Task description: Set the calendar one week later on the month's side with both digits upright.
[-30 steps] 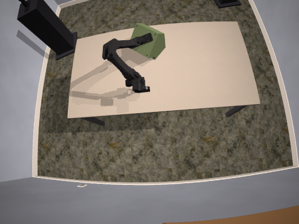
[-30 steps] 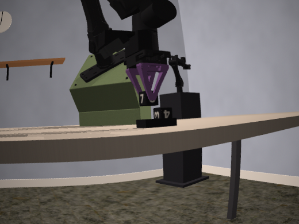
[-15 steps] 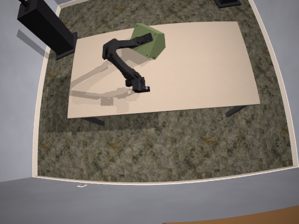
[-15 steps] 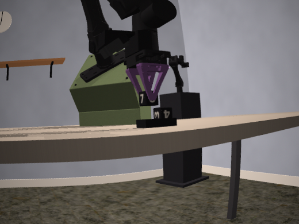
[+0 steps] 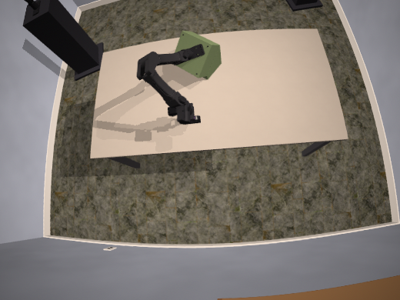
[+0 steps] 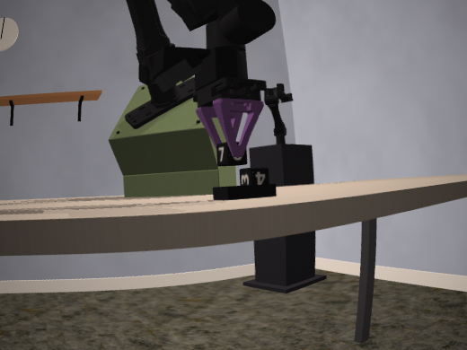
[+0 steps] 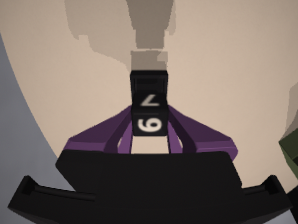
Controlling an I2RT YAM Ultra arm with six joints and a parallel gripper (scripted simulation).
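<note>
Right now my hand is 50 mm above the black calendar tray and 20 mm to the right of it.
</note>
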